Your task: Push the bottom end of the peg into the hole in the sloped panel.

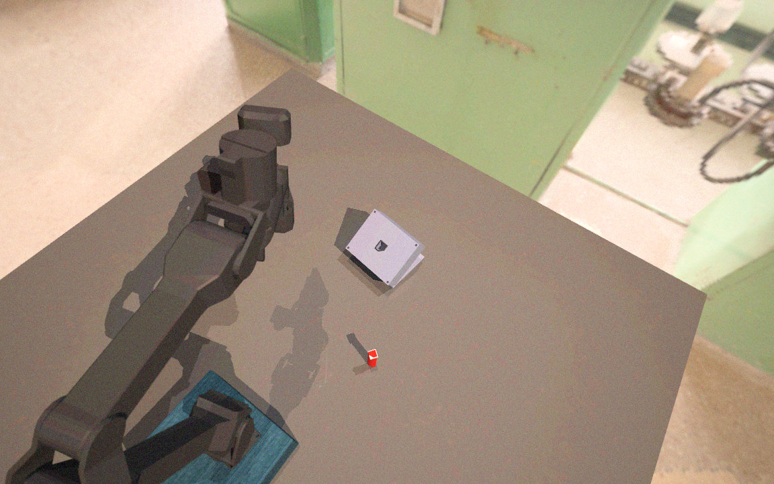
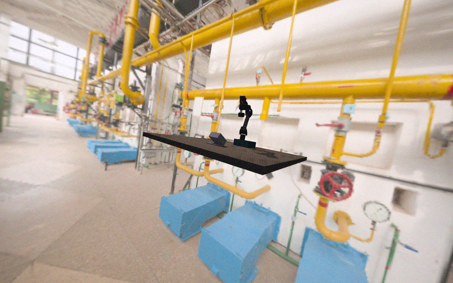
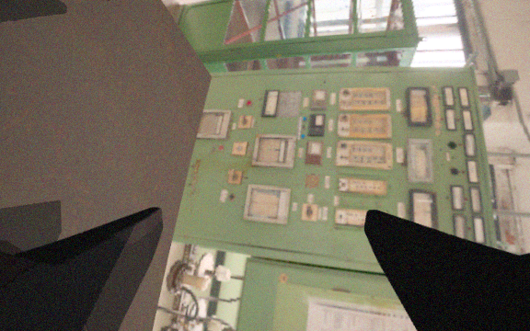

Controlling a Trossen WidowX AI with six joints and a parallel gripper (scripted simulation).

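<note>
My gripper tip is now 310 mm above the red square peg, 270 mm to the left of it and 90 mm past it. From my gripper tip the other things lie so: sloped panel 310 mm below, 140 mm to the right, 110 mm ahead.
</note>
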